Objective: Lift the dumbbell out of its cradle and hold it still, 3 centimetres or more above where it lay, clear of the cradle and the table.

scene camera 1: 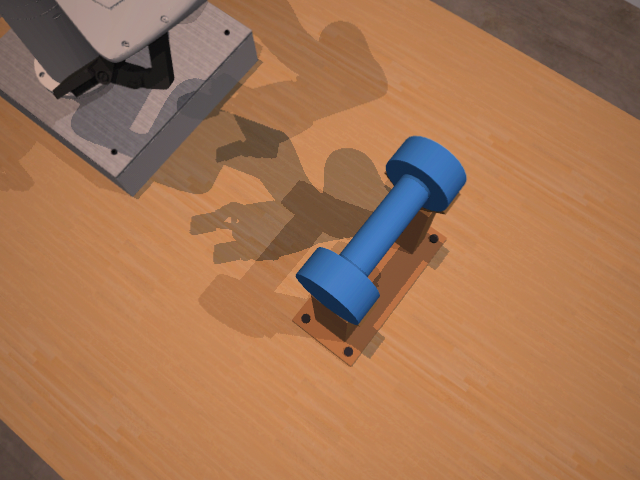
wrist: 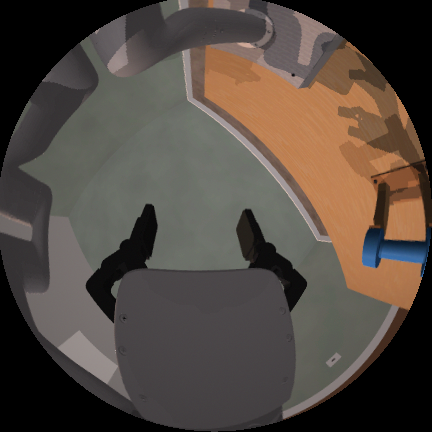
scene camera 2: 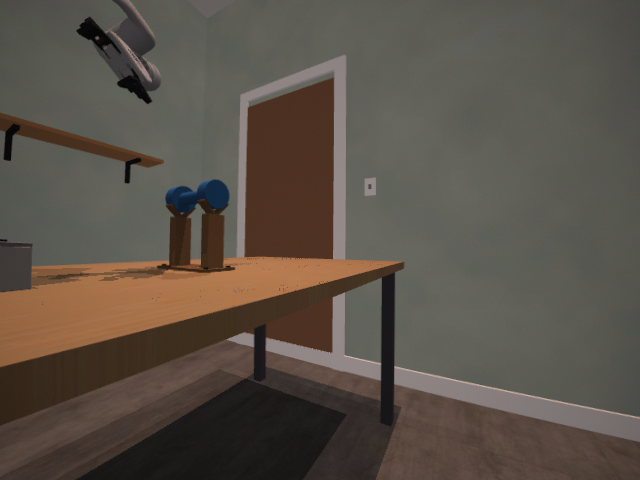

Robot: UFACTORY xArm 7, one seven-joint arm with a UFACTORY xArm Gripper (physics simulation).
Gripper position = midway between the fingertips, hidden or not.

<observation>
I see my gripper [scene camera 2: 105, 55], a blue dumbbell [scene camera 1: 425, 174] and a brown wooden cradle [scene camera 1: 403, 263].
The blue dumbbell also shows in scene camera 2 [scene camera 2: 216, 193]. My gripper shows as well in the wrist view [wrist: 197, 216]. The brown wooden cradle is seen too in scene camera 2 [scene camera 2: 212, 236].
</observation>
